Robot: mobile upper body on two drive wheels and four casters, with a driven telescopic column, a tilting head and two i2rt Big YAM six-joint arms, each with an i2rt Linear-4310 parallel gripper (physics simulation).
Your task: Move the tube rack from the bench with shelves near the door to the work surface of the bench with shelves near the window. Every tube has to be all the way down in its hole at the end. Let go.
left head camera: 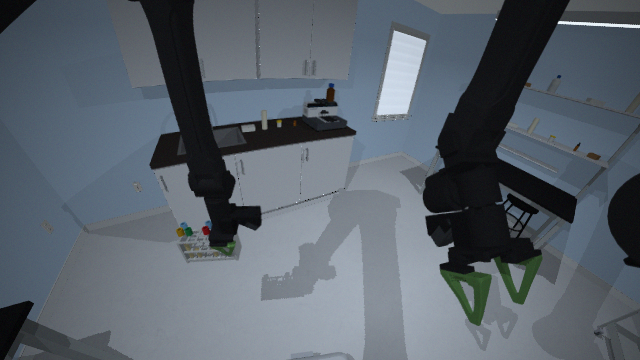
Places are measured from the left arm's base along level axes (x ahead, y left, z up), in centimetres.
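Pixels of known places: left gripper, fingertip midpoint: point(230, 246); right gripper, fingertip midpoint: point(498, 313).
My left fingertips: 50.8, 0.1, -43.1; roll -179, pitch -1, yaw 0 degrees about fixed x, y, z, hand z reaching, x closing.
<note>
Behind a point stands the place of what it marks, as x, y, z.
The white tube rack point(212, 256) {48.3, 5.8, -44.9} hangs above the floor at the lower left, roughly level. Tubes with blue, orange, green and red caps stand in its left and middle part; how deep each one sits cannot be told. My left gripper point(225, 248) {50.8, 0.1, -43.1} is shut on the rack, with a green finger showing at its near side; the other finger is hidden. My right gripper point(499, 314) {15.2, -45.7, -17.3} is open and empty, above the floor at the right. A bench with shelves point(537, 187) {107.8, -281.8, -74.2} stands at the right, with a black work surface, beyond my right arm.
A counter point(285, 142) {167.5, -18.3, -61.1} with a sink and a device on it stands at the back, below wall cabinets point(285, 40) {199.3, -17.3, 17.9}. A window point(401, 75) {297.8, -187.5, -4.3} is in the back wall. A black stool point(522, 204) {104.3, -268.9, -94.5} stands under the right bench. A dark edge point(12, 320) {33.1, 73.6, -59.0} shows at the lower left.
</note>
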